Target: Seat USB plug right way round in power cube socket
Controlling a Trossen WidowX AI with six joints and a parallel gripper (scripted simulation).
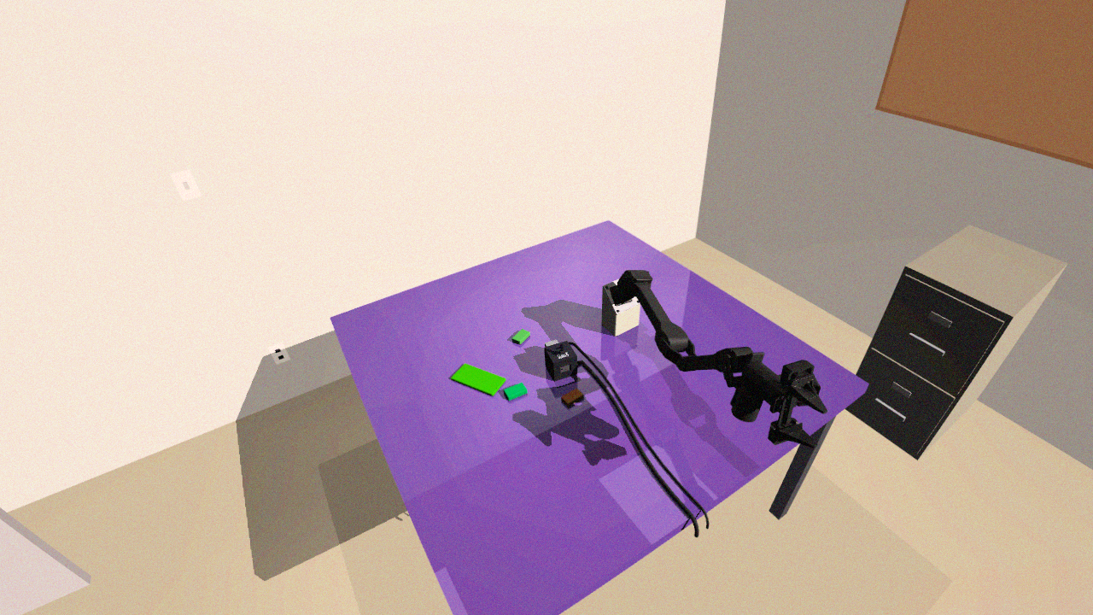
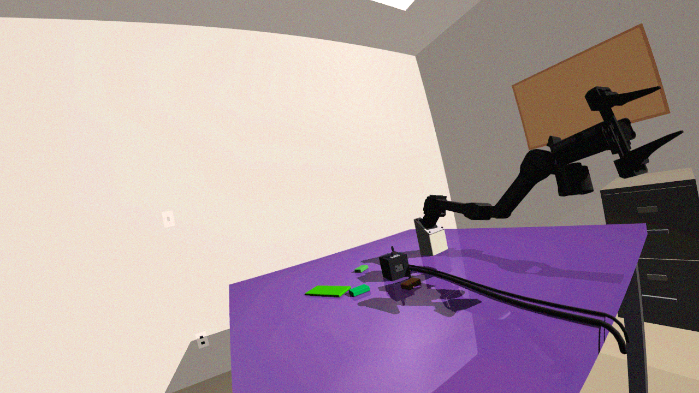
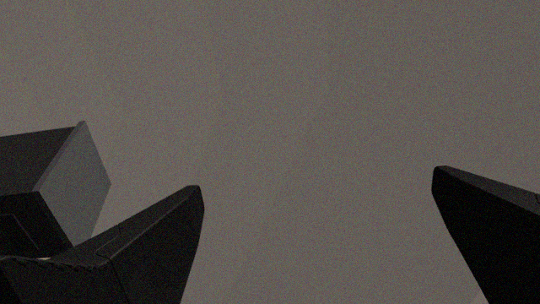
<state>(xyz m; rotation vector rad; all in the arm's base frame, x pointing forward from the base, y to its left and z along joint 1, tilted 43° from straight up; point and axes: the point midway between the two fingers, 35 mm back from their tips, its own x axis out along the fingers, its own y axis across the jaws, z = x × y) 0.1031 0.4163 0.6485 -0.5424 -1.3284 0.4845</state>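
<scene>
Right now the USB plug is 680 mm to the right of my gripper tip, 250 mm below it and 180 mm ahead of it. Also, from my gripper tip: orange block 570 mm to the right, 330 mm below, 210 mm ahead; then teal block 680 mm to the right, 340 mm ahead, 330 mm below; then USB socket 680 mm to the right, 270 mm below, 180 mm ahead.
</scene>
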